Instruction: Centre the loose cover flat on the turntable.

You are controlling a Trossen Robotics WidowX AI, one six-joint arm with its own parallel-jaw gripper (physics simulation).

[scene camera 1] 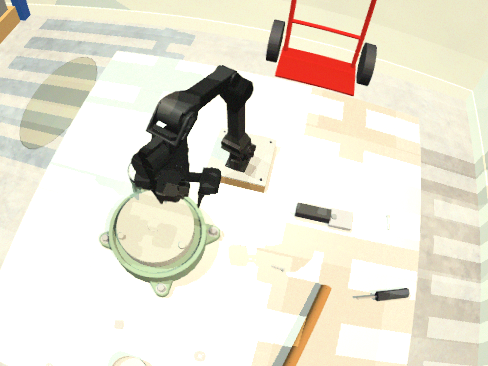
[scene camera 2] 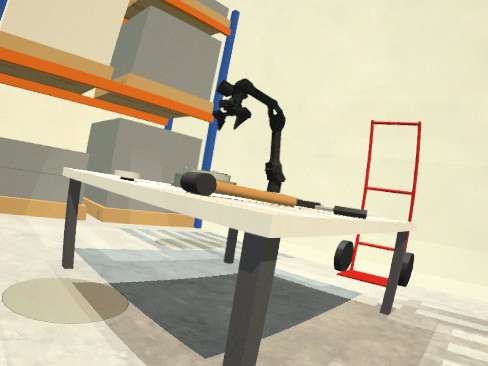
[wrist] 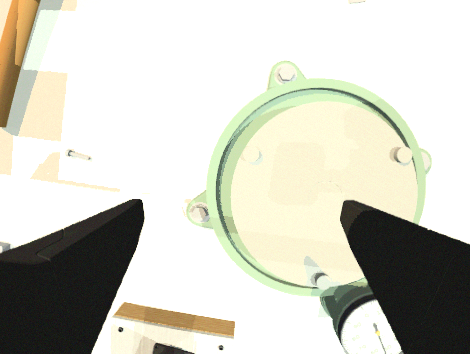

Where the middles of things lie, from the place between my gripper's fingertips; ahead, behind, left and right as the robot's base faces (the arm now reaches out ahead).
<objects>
The cover (scene camera 1: 153,234) lies 100 mm to the right of my hand and 210 mm below it. From my hand the other things lie so: turntable (scene camera 1: 161,279): 20 mm behind, 100 mm to the right, 230 mm below; hammer (scene camera 2: 205,184): 180 mm ahead, 380 mm to the left, 250 mm below.
</objects>
